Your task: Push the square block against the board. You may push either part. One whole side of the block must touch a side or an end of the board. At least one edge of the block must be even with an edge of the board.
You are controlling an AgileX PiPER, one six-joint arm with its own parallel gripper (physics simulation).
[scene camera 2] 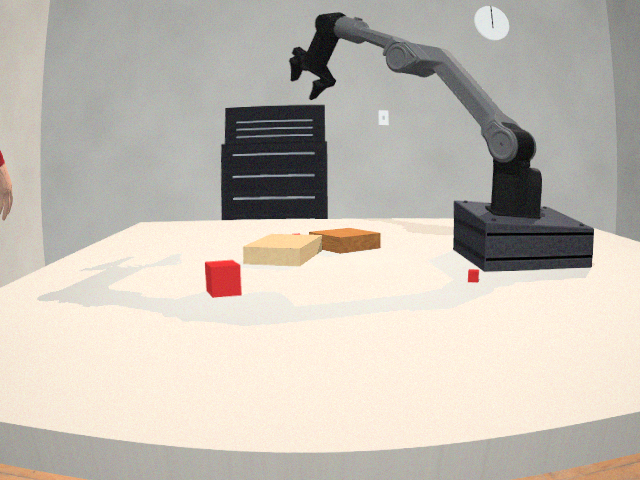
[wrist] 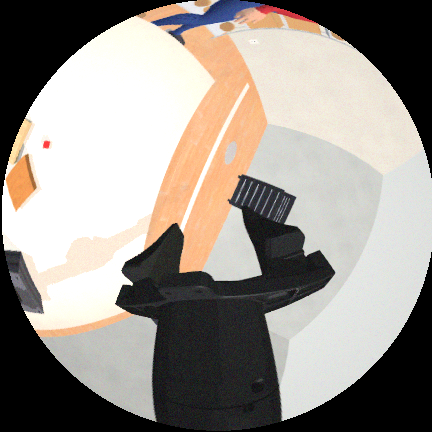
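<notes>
The brown piece (scene camera 2: 356,240) (wrist: 21,182), which looks like the square block, lies flat on the table. The pale yellow piece (scene camera 2: 276,250) (wrist: 20,139), which looks like the board, lies flat beside it and is partly cut off in the wrist view. The two are turned at an angle to each other, with near corners close together; whether these touch I cannot tell. In the scene view the pale piece hides the brown one's left corner. My gripper (scene camera 2: 304,87) (wrist: 210,221) is open and empty, high above the table and well away from both pieces.
A large red cube (scene camera 2: 223,279) stands in front of the pale piece. A small red cube (scene camera 2: 473,275) lies near the arm's dark base (scene camera 2: 537,246) (wrist: 22,282). Another small red thing (scene camera 2: 296,234) (wrist: 46,144) lies behind the pale piece. A black drawer cabinet (scene camera 2: 274,165) (wrist: 262,199) stands beyond the table.
</notes>
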